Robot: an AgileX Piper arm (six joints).
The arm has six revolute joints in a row. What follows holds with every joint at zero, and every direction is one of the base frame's.
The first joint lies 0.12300 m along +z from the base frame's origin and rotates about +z.
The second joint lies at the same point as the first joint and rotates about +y.
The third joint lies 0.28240 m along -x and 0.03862 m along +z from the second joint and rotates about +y.
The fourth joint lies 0.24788 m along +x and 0.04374 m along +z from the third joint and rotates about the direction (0.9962, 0, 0.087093).
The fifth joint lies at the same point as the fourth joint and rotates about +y.
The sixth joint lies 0.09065 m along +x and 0.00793 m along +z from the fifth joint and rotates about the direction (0.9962, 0, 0.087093).
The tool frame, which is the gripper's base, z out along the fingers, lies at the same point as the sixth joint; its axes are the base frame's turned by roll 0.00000, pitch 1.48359 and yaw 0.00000 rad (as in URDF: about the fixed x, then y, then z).
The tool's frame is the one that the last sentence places.
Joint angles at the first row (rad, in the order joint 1, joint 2, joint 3, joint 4, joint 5, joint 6):
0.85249, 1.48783, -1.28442, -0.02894, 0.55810, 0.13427
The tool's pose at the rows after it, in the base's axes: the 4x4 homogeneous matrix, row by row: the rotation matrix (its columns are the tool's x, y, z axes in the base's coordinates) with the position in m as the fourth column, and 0 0 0 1 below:
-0.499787, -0.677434, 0.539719, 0.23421; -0.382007, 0.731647, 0.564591, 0.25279; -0.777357, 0.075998, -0.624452, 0.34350; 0, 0, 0, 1
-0.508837, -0.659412, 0.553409, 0.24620; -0.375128, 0.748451, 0.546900, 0.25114; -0.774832, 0.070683, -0.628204, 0.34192; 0, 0, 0, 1
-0.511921, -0.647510, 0.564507, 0.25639; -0.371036, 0.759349, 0.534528, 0.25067; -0.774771, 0.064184, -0.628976, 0.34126; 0, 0, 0, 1
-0.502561, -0.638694, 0.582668, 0.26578; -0.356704, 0.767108, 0.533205, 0.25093; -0.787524, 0.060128, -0.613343, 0.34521; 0, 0, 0, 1
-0.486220, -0.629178, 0.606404, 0.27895; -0.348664, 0.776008, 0.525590, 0.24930; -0.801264, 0.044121, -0.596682, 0.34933; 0, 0, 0, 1
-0.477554, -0.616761, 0.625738, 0.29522; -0.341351, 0.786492, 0.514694, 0.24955; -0.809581, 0.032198, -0.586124, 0.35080; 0, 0, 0, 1
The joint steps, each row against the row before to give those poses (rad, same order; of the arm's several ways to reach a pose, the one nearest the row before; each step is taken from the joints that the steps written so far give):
-0.02490, 0.02407, -0.02555, 0.00001, 0.00189, -0.00002
-0.02827, 0.02596, -0.02367, -0.00002, 0.00253, -0.00632
-0.02127, 0.02447, -0.02532, 0.00000, 0.00184, -0.00828
-0.01757, 0.02037, -0.03358, 0.00003, -0.00675, -0.00702
-0.02747, 0.02635, -0.04148, 0.00001, -0.00580, -0.02173
-0.02809, 0.04204, -0.05329, 0.00319, -0.00190, -0.01950

